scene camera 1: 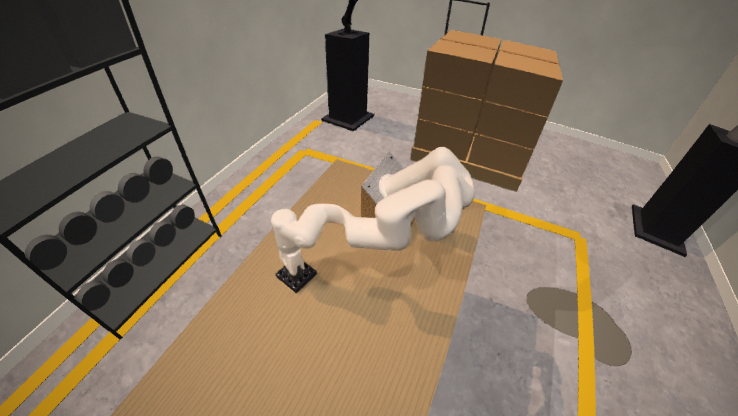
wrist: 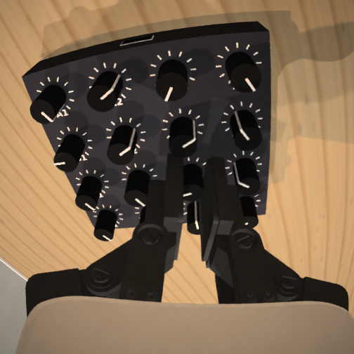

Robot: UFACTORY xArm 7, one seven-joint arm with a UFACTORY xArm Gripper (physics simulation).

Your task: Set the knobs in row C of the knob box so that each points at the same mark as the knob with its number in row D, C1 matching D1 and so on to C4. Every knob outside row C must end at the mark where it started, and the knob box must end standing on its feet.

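Where they show: gripper, fingertip midpoint: (scene camera 1: 295,275); arm's base, link origin: (scene camera 1: 390,189).
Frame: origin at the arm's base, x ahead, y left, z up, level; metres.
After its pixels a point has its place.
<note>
The black knob box (scene camera 1: 296,286) {x 0.502, y -0.089, z -0.132 m} (wrist: 145,107) sits face up on the mat, angled in the wrist view, with four rows of knobs. My gripper (scene camera 1: 296,272) {x 0.469, y -0.119, z -0.130 m} (wrist: 191,178) points down over it and is shut on the third knob (wrist: 192,179) from the left in the third row from the top. That knob's white line points left. In the same row, the left knob (wrist: 90,191) and second knob (wrist: 137,186) point lower right; the right knob (wrist: 246,172) also points lower right. In the nearest row, a finger mostly hides the second knob. The row letters are too small to read surely.
The wood-grained mat (scene camera 1: 330,356) {x 0.629, y 0.150, z -0.159 m} (wrist: 310,175) lies under the box. A rack (scene camera 1: 183,159) with round dark weights stands at the left. Stacked cartons (scene camera 1: 459,103) and a black pedestal (scene camera 1: 347,77) stand behind the arm. Another black pedestal (scene camera 1: 682,196) stands at the right.
</note>
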